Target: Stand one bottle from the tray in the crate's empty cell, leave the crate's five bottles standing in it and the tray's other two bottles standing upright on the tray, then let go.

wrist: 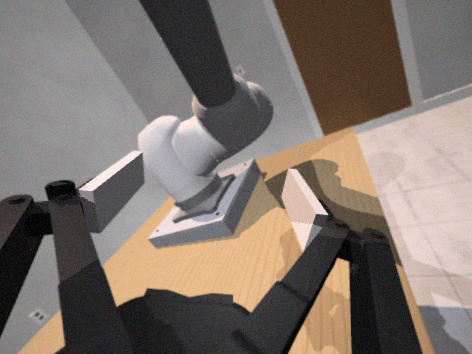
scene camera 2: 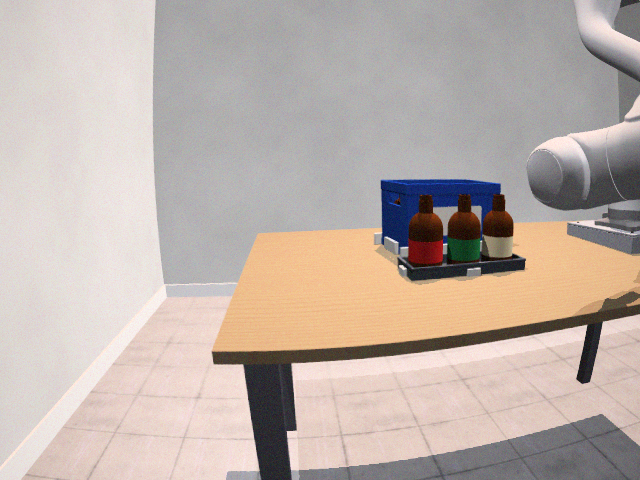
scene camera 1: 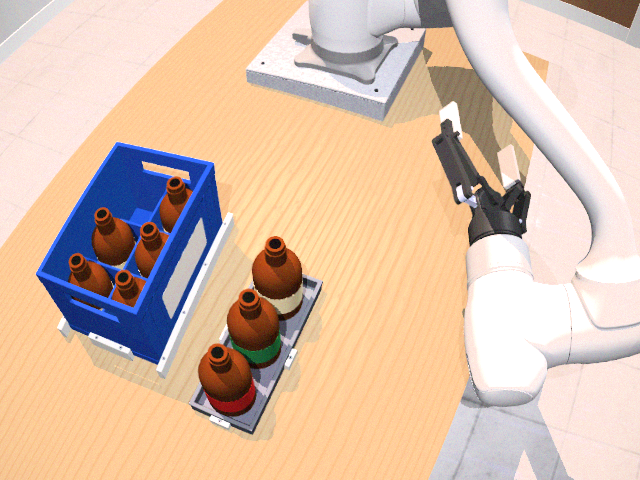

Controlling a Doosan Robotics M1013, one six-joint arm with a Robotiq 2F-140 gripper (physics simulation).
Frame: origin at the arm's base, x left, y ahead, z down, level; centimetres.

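Seen in the pictures: gripper, fingertip midpoint: [wrist: 215, 175] [scene camera 1: 478, 129]; arm's base, origin of the base link: [wrist: 205, 199] [scene camera 2: 630, 226] [scene camera 1: 347, 52].
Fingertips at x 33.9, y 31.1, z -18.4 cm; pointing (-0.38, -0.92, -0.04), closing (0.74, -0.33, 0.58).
Note:
Offsets run from my fingertips to a thing's middle. "spot": to the spot under its first point.
The blue crate @(dx -42.2, dy +34.0, dz +14.9 cm) [scene camera 1: 129, 330] [scene camera 2: 395, 222] stands upright with five brown bottles in it. Its empty cell @(spot: dx -52.4, dy +22.9, dz +19.4 cm) [scene camera 1: 131, 198] is in the back left corner in scene camera 1, partly hidden by the walls. The dark tray @(dx -19.4, dy +36.2, dz +22.4 cm) [scene camera 1: 267, 379] [scene camera 2: 444, 271] beside it bears three upright brown bottles in a row: red-labelled @(dx -19.2, dy +45.3, dz +15.3 cm) [scene camera 1: 225, 374] [scene camera 2: 425, 232], green-labelled @(dx -19.4, dy +36.3, dz +15.3 cm) [scene camera 1: 253, 325] [scene camera 2: 464, 232] and cream-labelled @(dx -20.2, dy +27.4, dz +15.3 cm) [scene camera 1: 277, 273] [scene camera 2: 498, 227]. My gripper [scene camera 1: 480, 140] [wrist: 215, 175] is open and empty, tilted sideways, well away from crate and tray, its fingers pointing toward the robot base.
The robot base plate [scene camera 1: 315, 90] [scene camera 2: 602, 237] [wrist: 195, 237] sits at the table's back. White strips @(spot: dx -31.9, dy +33.0, dz +20.7 cm) [scene camera 1: 196, 291] edge the crate, and small white blocks @(spot: dx -13.8, dy +36.0, dz +22.1 cm) [scene camera 1: 291, 358] [scene camera 2: 473, 271] touch the tray. The arm [scene camera 1: 506, 330] [scene camera 2: 594, 165] is at the right in both scene views.

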